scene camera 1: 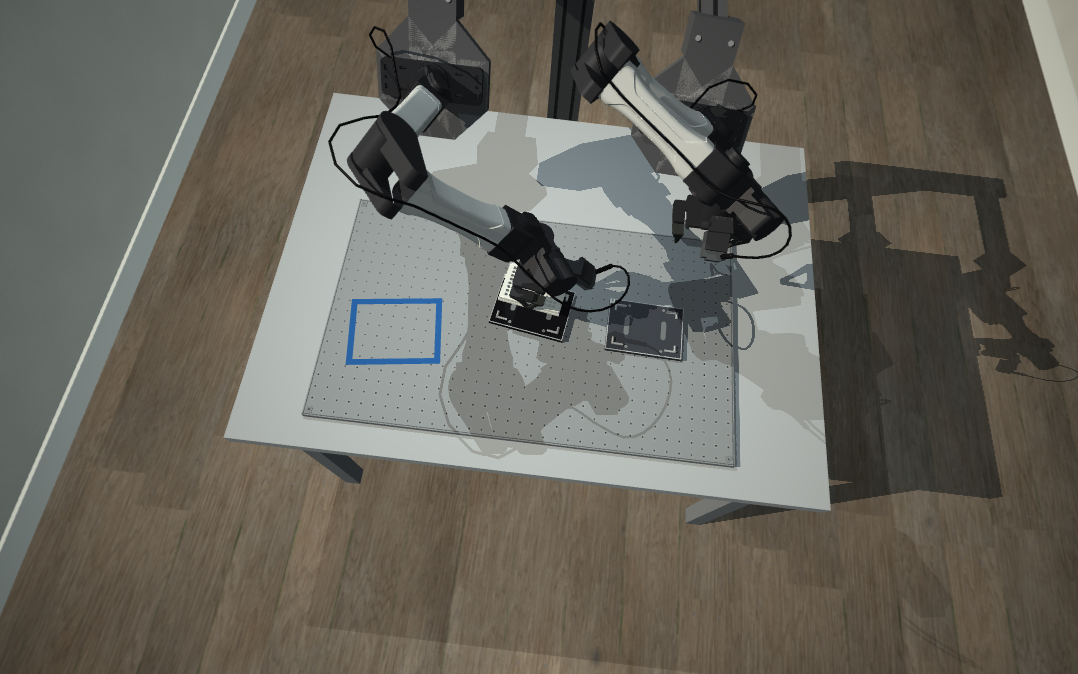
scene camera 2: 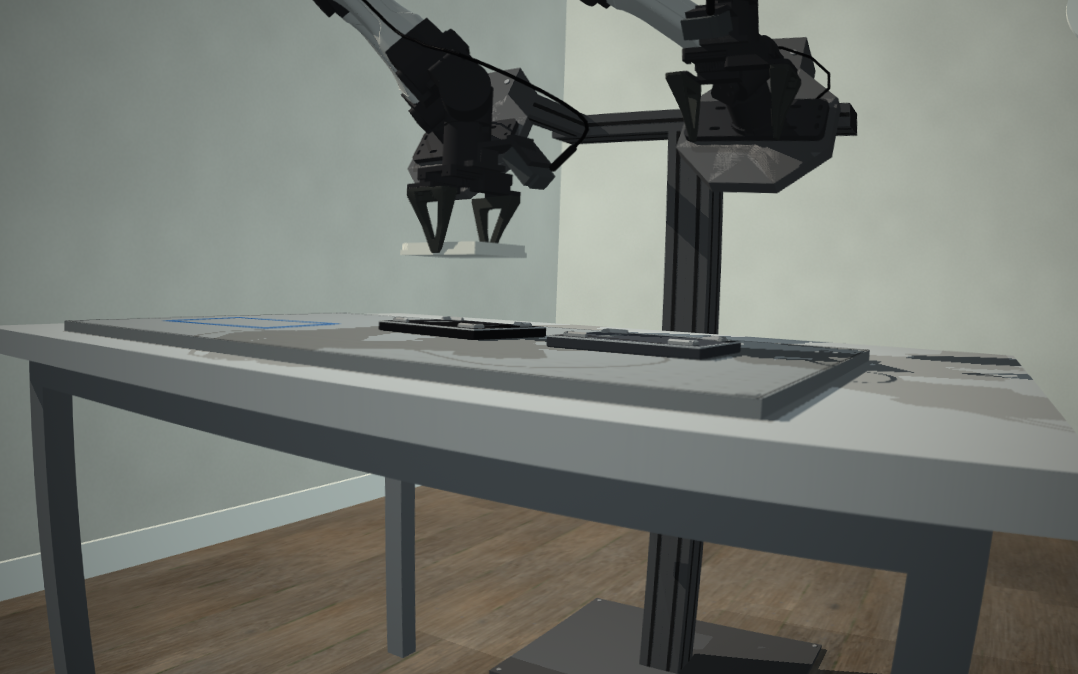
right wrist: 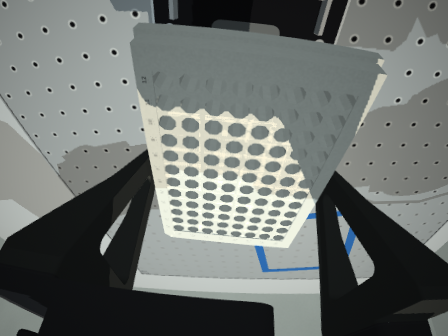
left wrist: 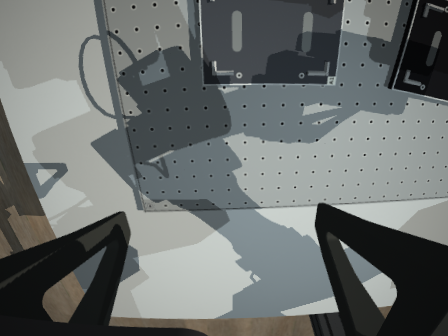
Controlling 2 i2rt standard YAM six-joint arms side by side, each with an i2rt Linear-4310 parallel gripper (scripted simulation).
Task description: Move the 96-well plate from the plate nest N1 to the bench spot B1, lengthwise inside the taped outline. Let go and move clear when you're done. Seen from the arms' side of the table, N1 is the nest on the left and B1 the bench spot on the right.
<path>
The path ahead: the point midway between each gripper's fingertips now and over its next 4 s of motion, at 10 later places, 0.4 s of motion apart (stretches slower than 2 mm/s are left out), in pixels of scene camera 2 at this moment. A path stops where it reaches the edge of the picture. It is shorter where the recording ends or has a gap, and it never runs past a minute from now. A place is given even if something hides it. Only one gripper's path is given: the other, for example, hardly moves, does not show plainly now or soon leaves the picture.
My right gripper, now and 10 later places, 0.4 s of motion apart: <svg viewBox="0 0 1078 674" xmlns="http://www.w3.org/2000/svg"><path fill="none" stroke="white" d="M462 254L443 253L416 254L388 254L360 255L336 256L315 258L290 260L267 261L252 261L250 261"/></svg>
</path>
